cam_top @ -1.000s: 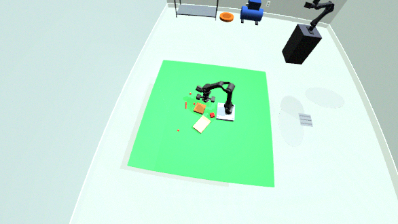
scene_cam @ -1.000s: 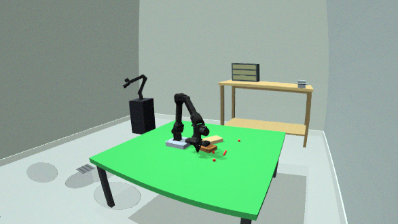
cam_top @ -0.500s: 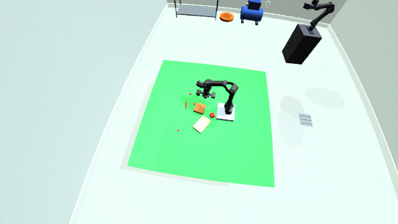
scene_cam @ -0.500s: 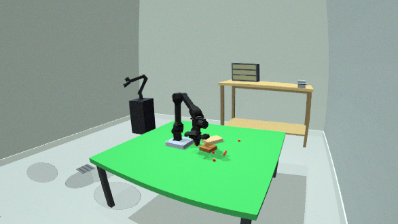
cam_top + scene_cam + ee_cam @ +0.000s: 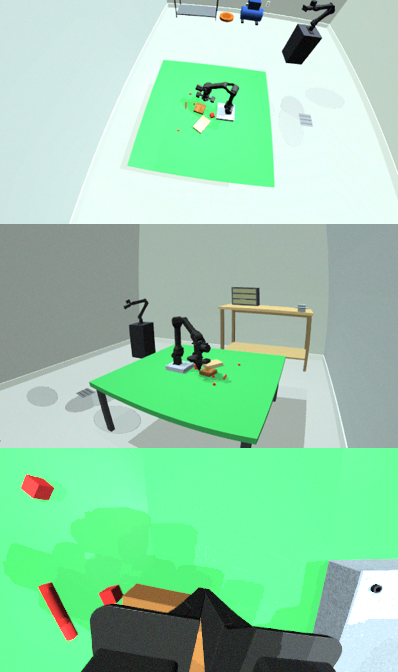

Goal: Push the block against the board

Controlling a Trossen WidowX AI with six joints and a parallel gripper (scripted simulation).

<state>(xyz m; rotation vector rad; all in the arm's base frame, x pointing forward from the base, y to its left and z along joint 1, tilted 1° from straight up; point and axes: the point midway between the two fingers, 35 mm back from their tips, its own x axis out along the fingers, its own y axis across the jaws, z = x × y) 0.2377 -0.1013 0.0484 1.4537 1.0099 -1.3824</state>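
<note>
The square block is 50 mm ahead of my gripper tip, 70 mm to the left of it and 30 mm below it. Also, from my gripper tip: red cube (80 mm behind, 140 mm to the left, 30 mm below); then board (20 mm ahead, 240 mm to the left, 30 mm below).
</note>
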